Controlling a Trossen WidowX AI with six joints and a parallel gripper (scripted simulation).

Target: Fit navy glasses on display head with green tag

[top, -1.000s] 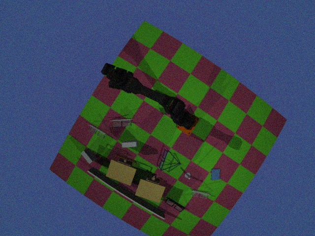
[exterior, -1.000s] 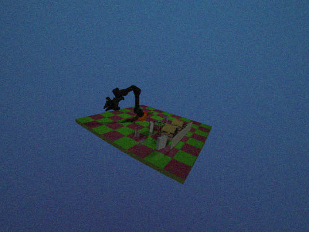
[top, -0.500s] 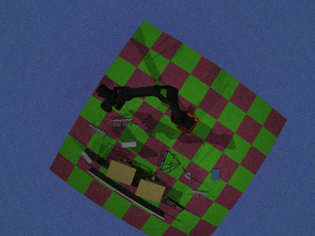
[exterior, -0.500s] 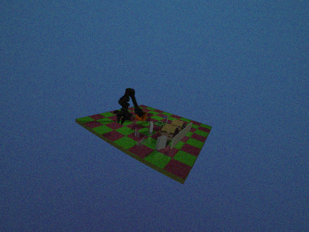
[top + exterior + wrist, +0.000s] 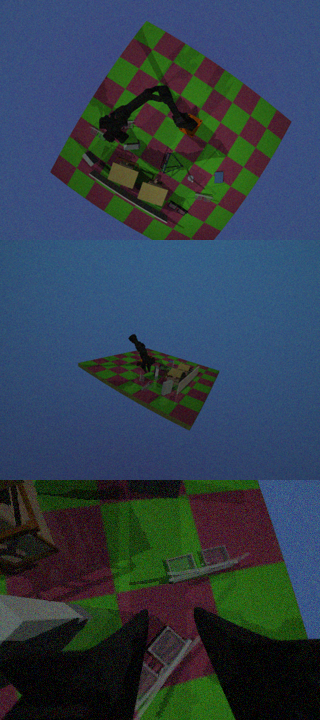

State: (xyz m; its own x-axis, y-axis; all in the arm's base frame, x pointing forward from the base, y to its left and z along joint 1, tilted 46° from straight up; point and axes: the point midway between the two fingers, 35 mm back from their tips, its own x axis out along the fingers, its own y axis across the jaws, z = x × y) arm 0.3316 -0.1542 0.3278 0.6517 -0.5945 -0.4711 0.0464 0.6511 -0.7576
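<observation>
My gripper tip is now 10 cm past the grey peg, 58 cm to the right of it and 7 cm above it. Also, from my gripper tip: long low wall: 26 cm ahead, 35 cm to the left, 4 cm below; then blue square: 23 cm behind, 74 cm to the left, 9 cm below.
</observation>
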